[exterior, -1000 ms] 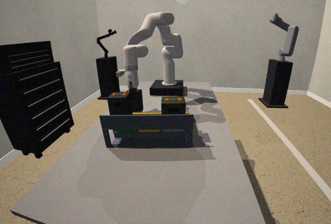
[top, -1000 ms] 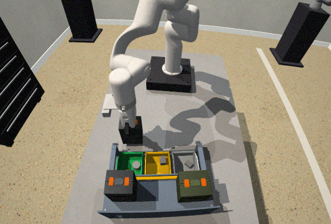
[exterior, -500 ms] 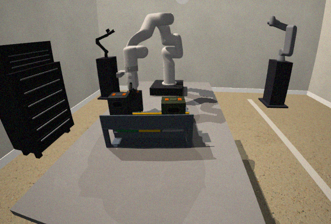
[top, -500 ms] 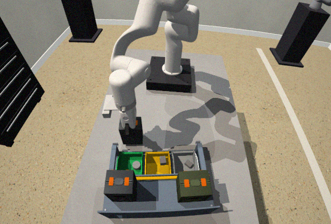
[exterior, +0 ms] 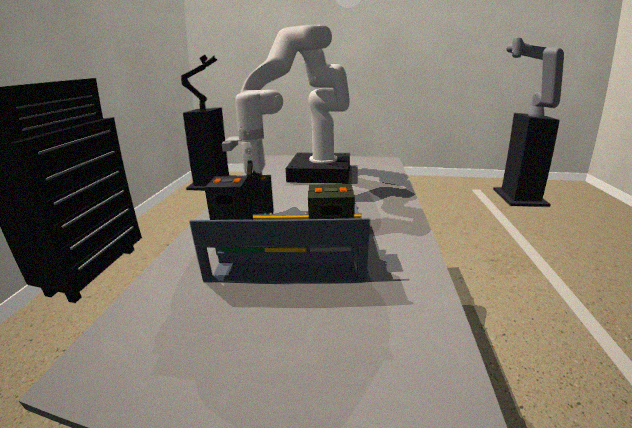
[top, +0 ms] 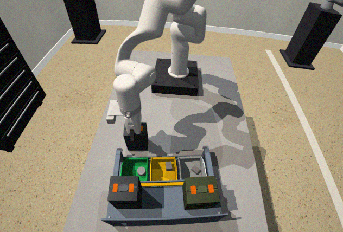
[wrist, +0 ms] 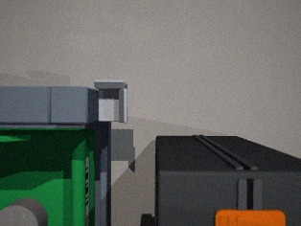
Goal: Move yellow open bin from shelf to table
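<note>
Right now the yellow open bin is 15 cm ahead of my hand, 13 cm to the left of it and 7 cm below it. Also, from my hand: green bin 17 cm ahead, 7 cm below, 2 cm to the left; grey shelf 18 cm ahead, 13 cm to the left, 4 cm below; yellow bar 20 cm ahead, 14 cm to the left.
</note>
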